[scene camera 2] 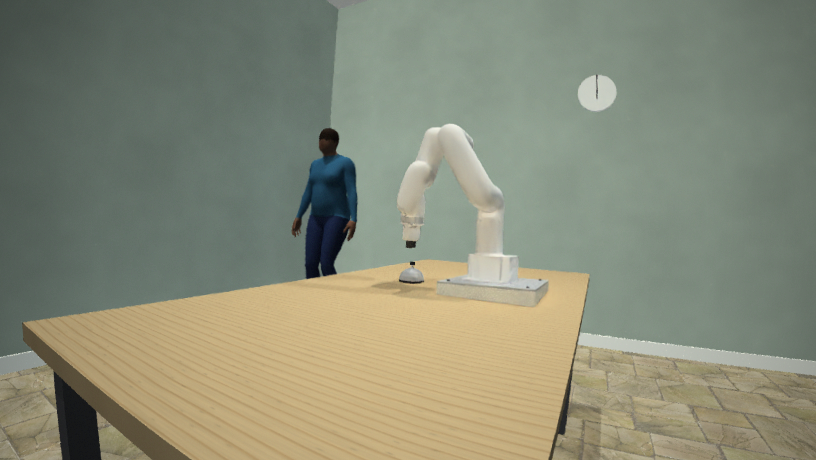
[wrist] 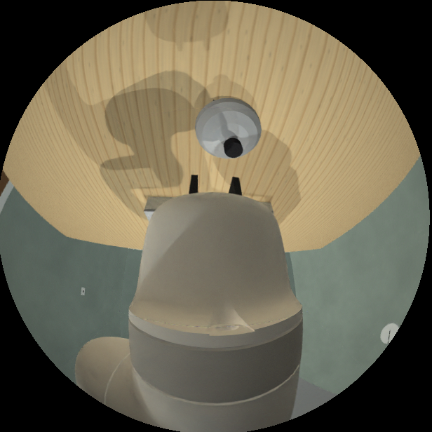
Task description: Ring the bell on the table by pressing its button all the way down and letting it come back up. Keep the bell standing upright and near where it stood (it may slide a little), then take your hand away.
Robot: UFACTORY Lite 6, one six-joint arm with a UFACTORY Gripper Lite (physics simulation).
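Frame: origin at the arm's base, x ahead, y left, z up, level; centimetres.
Seen in the pictures: hand, its tool point: (scene camera 2: 410,244); arm's base, origin of its link: (scene camera 2: 487,280).
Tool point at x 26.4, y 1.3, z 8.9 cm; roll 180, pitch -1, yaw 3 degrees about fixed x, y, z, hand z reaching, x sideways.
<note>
Offsets run from my tool point to a thing's middle. Level surfaces: height alone.
A silver dome bell @[dx +0.2, dy -1.9, dz -9.2 cm] (scene camera 2: 411,276) (wrist: 225,122) with a dark base stands upright on the wooden table @[dz -12.5 cm] (scene camera 2: 320,354) (wrist: 320,100). Its black button @[dx +0.2, dy -1.9, dz -6.4 cm] (scene camera 2: 412,263) (wrist: 233,148) stands up above the dome. My gripper (scene camera 2: 410,246) (wrist: 215,178) hangs above the bell, with a visible gap between its fingertips and the button. Its two black fingers stand apart in the wrist view with nothing between them, so it is open.
The arm's base sits on a grey plate (scene camera 2: 485,292) to the right of the bell in the scene view. A person (scene camera 2: 329,194) in a blue top stands behind the table's far left edge. A round clock (scene camera 2: 597,93) hangs on the wall.
</note>
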